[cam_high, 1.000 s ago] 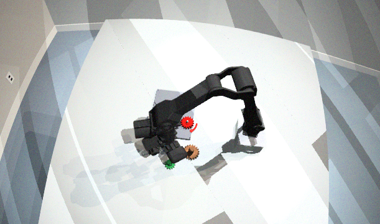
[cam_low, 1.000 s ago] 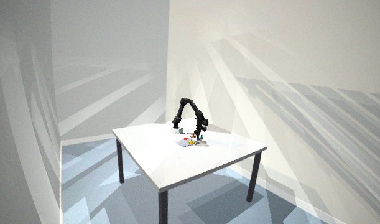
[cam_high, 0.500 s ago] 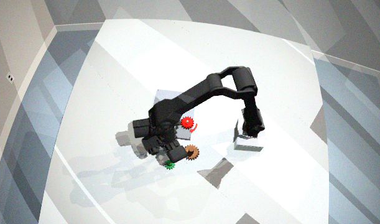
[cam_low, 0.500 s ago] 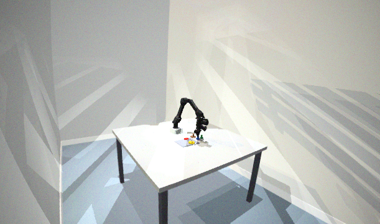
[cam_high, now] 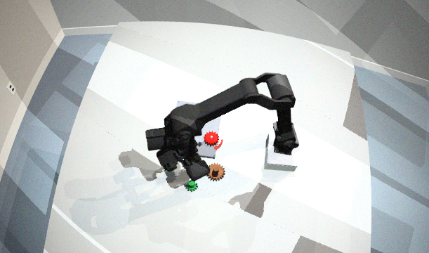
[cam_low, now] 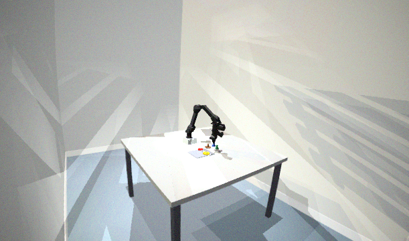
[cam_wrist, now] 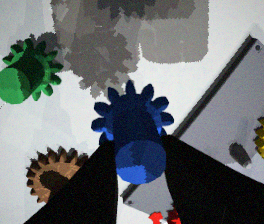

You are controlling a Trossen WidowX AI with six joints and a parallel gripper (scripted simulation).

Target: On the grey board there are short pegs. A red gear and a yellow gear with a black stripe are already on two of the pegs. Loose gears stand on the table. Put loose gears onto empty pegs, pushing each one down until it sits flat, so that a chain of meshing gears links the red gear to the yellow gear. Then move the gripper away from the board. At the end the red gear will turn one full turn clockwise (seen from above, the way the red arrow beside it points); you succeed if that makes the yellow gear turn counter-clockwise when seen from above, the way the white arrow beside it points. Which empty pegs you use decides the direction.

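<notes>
Now: gripper tip 60 mm past the red gear, 120 mm to the left of it and 60 mm above it. Round my gripper tip: blue gear (10 mm below); green gear (20 mm behind, 60 mm to the left, 60 mm below); brown gear (90 mm behind, 10 mm to the right, 60 mm below).
</notes>
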